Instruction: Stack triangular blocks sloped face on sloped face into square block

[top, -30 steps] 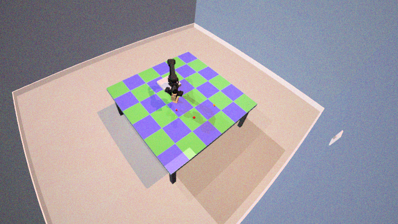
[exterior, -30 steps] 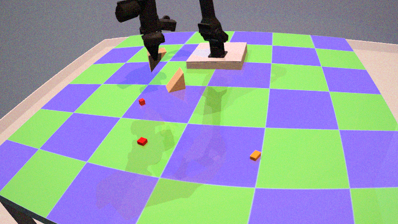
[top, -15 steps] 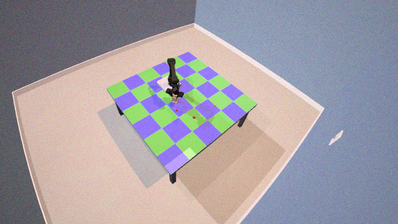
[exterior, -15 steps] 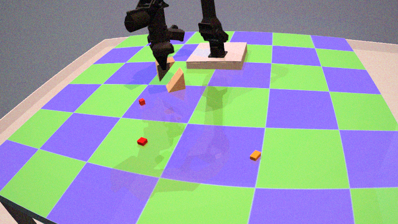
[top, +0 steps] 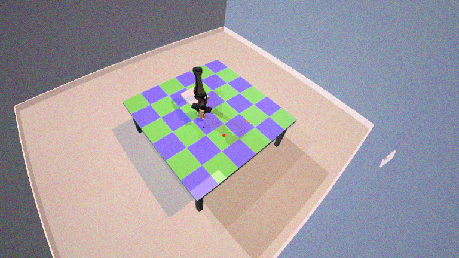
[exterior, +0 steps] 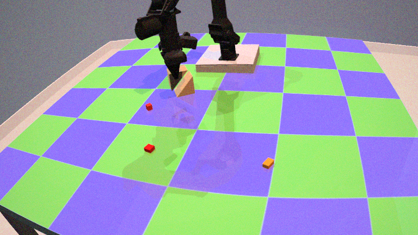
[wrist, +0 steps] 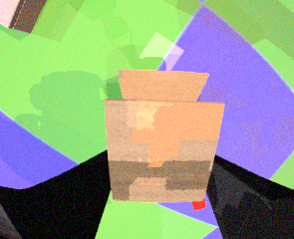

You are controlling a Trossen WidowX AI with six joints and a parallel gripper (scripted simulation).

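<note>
Right now the triangular block is 1 cm above my gripper tip. Round my gripper tip: small orange block 35 cm to the left, 28 cm ahead, 6 cm below.
</note>
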